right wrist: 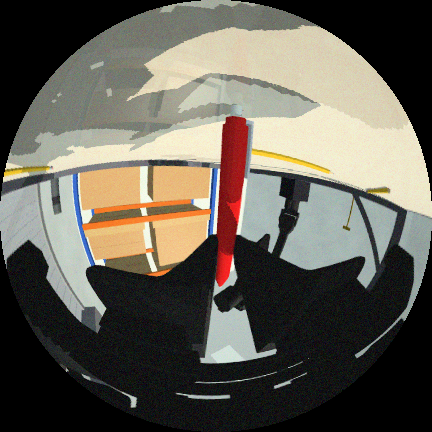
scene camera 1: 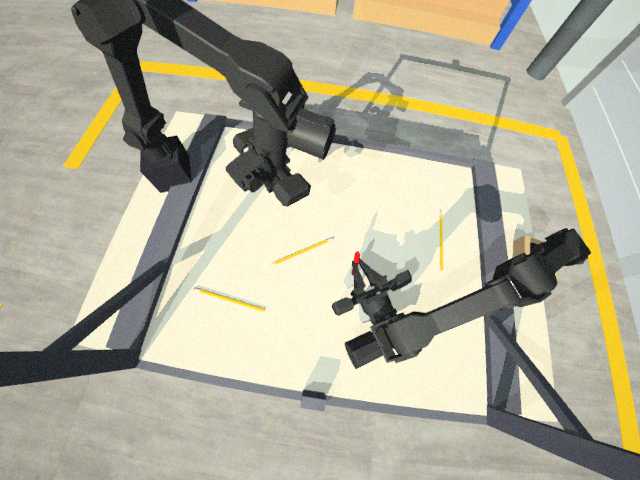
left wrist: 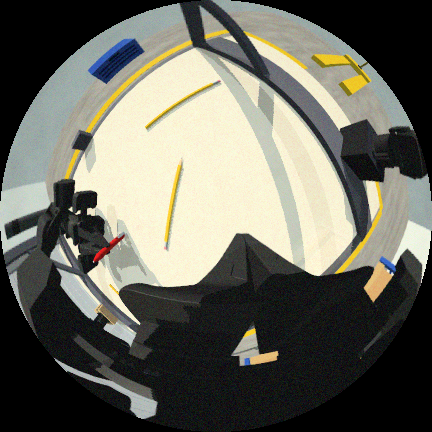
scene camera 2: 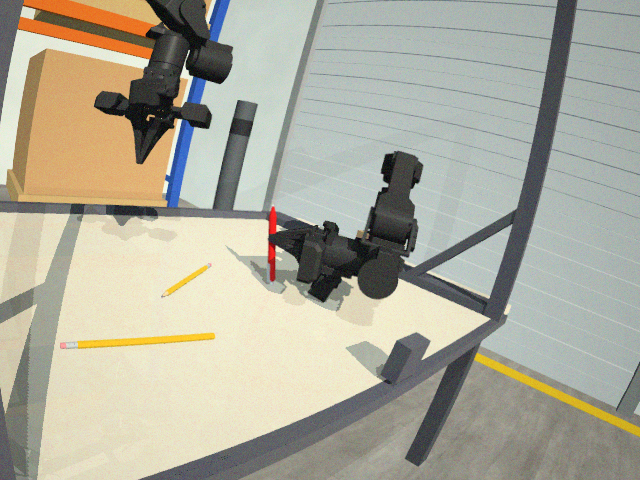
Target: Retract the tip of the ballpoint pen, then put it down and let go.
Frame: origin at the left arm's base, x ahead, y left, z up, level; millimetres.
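Seen in the pictures: left gripper, fingertip midpoint: (right wrist: pixel 267 234) (scene camera 1: pixel 270 191) (left wrist: pixel 240 238) (scene camera 2: pixel 139 163); right gripper, fingertip midpoint: (right wrist: pixel 224 240) (scene camera 1: pixel 355 259) (left wrist: pixel 108 249) (scene camera 2: pixel 269 236); left arm's base at its link origin: (scene camera 1: pixel 159 152) (left wrist: pixel 377 150); right arm's base at its link origin: (left wrist: pixel 103 316).
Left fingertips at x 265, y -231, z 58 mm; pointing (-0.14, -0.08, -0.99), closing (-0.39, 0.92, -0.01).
Pixels of each thing's middle, then the offset from my left fingertips to it. Level surfaces: height alone.
- red ballpoint pen at the middle of its body: (right wrist: pixel 228 224) (scene camera 2: pixel 271 245) (left wrist: pixel 110 244) (scene camera 1: pixel 355 264) dz -98, dx +157, dy -183 mm
- table top at its surface level: dz -165 mm
- yellow pencil at the middle of its body: (right wrist: pixel 292 159) (scene camera 2: pixel 188 279) (left wrist: pixel 170 204) (scene camera 1: pixel 301 251) dz -161, dx +46, dy -100 mm
The red ballpoint pen (scene camera 1: pixel 356 256) (scene camera 2: pixel 272 254) (left wrist: pixel 114 243) (right wrist: pixel 233 160) stands about upright in my right gripper (scene camera 1: pixel 356 262) (scene camera 2: pixel 272 238) (right wrist: pixel 224 240), which is shut on its barrel. Its pointed end is up; a small pale point shows there in scene camera 2. The grey button end and clip face down, close to the table top (scene camera 2: pixel 289 372). I cannot tell whether the button touches the table or how far it is pressed in. My left gripper (scene camera 2: pixel 140 161) (left wrist: pixel 240 238) is shut and empty, high above the far part of the table in scene camera 2.
One yellow pencil (scene camera 1: pixel 303 250) (scene camera 2: pixel 187 280) (left wrist: pixel 173 205) lies left of the pen in scene camera 1. Another pencil (scene camera 1: pixel 232 299) (scene camera 2: pixel 144 341) (left wrist: pixel 182 102) lies nearer the front left, and a third (scene camera 1: pixel 441 241) lies to the right. Dark frame bars (scene camera 1: pixel 392 404) edge the table.
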